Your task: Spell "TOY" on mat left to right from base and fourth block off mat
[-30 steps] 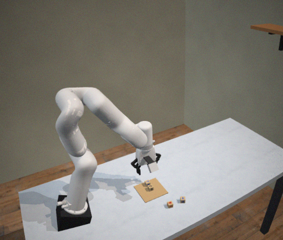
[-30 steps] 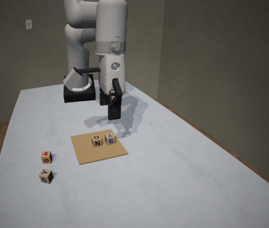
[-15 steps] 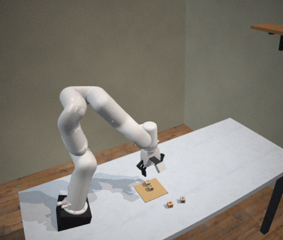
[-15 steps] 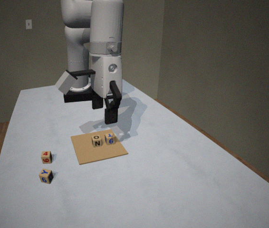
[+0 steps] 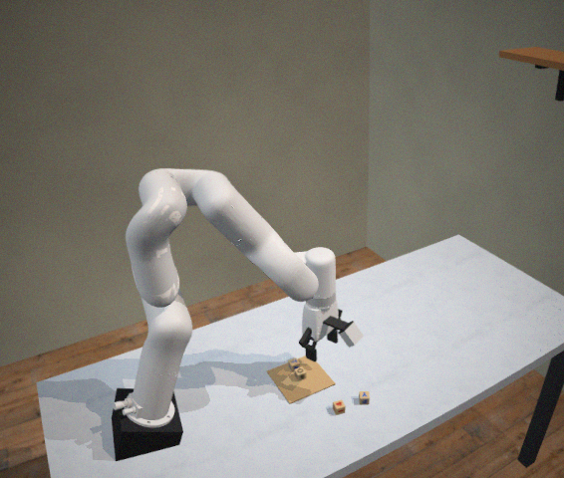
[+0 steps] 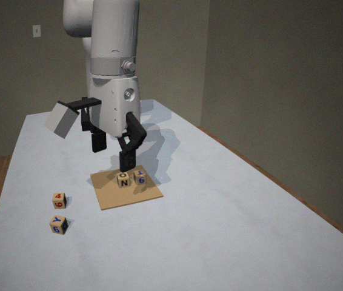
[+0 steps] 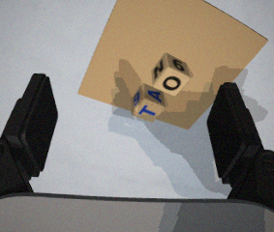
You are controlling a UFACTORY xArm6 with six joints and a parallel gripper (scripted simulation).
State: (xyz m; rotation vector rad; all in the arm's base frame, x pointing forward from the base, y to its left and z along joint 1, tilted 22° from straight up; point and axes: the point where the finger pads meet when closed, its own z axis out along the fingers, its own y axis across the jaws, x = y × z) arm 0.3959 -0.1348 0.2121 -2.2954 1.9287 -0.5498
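The Y block lies 2 cm ahead of my hand, 14 cm to the right of it and 10 cm below it. From my hand the other things lie so: tan mat 4 cm behind, 4 cm to the left, 11 cm below.
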